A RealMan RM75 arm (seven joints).
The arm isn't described. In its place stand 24 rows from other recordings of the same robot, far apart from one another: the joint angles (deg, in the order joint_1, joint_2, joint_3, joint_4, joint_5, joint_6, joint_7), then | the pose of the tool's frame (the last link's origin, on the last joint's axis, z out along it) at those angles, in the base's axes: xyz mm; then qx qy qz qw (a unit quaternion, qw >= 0).
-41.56 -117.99 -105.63 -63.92 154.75 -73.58 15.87 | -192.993 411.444 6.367 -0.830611 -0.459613 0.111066 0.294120
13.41 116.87 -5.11 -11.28 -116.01 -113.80 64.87 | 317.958 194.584 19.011 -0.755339 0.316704 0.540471 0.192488
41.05 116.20 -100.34 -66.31 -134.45 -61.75 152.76 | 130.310 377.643 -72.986 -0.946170 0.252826 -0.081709 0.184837
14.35 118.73 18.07 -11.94 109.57 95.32 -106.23 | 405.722 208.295 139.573 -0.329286 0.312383 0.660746 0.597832
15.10 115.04 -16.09 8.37 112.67 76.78 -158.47 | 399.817 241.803 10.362 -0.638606 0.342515 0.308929 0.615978
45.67 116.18 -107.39 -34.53 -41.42 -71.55 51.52 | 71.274 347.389 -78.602 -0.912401 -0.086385 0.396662 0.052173
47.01 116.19 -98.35 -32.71 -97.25 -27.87 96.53 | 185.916 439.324 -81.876 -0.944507 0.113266 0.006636 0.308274
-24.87 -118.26 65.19 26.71 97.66 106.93 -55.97 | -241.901 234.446 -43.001 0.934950 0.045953 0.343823 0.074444
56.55 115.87 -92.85 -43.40 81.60 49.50 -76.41 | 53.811 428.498 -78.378 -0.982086 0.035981 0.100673 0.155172
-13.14 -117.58 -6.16 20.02 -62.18 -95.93 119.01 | -378.351 217.213 42.069 -0.743980 -0.356003 -0.406845 0.392724
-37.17 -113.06 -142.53 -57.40 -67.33 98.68 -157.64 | -192.558 375.350 103.105 -0.747623 -0.603872 -0.276017 0.014623
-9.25 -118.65 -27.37 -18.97 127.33 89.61 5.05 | -303.835 222.914 -35.904 -0.711995 -0.106162 -0.362262 0.592080
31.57 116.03 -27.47 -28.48 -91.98 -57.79 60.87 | 324.934 398.499 72.259 -0.787660 0.263860 0.259391 0.492631
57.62 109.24 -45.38 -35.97 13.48 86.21 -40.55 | 229.125 426.322 58.557 -0.843668 0.465424 -0.202018 0.175480
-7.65 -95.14 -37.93 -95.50 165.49 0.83 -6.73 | -163.719 240.823 -55.550 -0.934180 -0.108149 -0.172798 0.292835
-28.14 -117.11 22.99 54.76 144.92 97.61 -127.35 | -330.246 301.488 74.201 -0.779414 -0.600959 -0.101464 0.145145
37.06 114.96 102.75 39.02 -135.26 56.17 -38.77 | 288.248 383.574 -36.343 -0.849627 0.465930 -0.089954 0.230111
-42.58 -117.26 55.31 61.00 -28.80 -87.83 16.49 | -215.816 394.055 38.625 -0.773662 -0.596658 0.060108 0.204532
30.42 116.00 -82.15 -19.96 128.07 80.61 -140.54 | 222.806 334.695 -34.514 -0.891398 0.027711 0.382767 0.241105
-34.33 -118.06 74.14 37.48 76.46 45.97 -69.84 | -211.284 419.792 -24.035 -0.899121 -0.163666 -0.220251 0.341005
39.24 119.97 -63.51 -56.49 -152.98 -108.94 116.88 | 234.017 306.662 -4.210 0.927180 -0.282498 0.228049 0.092331
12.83 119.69 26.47 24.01 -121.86 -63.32 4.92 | 315.409 251.614 -89.717 -0.741081 0.310606 0.301803 0.513067
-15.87 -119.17 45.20 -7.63 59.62 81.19 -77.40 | -357.245 221.381 -52.166 -0.534175 -0.621124 -0.504385 0.272870
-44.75 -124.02 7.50 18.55 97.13 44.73 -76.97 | -278.328 432.362 -9.651 -0.653671 -0.497833 -0.377158 0.427350
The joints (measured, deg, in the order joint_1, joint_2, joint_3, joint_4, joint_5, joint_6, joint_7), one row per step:
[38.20 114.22 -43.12 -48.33 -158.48 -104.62 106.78]
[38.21 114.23 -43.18 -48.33 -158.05 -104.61 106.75]
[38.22 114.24 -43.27 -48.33 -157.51 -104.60 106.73]
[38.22 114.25 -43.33 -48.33 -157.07 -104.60 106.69]
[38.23 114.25 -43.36 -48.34 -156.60 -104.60 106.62]
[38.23 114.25 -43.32 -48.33 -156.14 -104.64 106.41]
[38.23 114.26 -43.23 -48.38 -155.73 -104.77 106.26]
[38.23 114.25 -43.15 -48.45 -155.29 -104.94 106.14]
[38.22 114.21 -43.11 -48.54 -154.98 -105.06 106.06]
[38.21 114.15 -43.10 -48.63 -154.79 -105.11 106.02]
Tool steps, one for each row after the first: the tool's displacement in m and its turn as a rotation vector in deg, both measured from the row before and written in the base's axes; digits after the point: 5 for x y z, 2 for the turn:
[-0.00100 0.00044 -0.00046 0.10 0.37 0.16]
[-0.00125 0.00053 -0.00056 0.11 0.45 0.19]
[-0.00098 0.00037 -0.00045 0.09 0.38 0.16]
[-0.00108 0.00051 -0.00033 0.12 0.42 0.20]
[-0.00100 0.00034 -0.00029 0.09 0.49 0.27]
[-0.00107 0.00021 -0.00009 0.08 0.48 0.20]
[-0.00115 0.00023 0.00009 0.08 0.49 0.18]
[-0.00073 0.00026 0.00041 0.09 0.30 0.15]
[-0.00035 0.00034 0.00059 0.11 0.12 0.11]

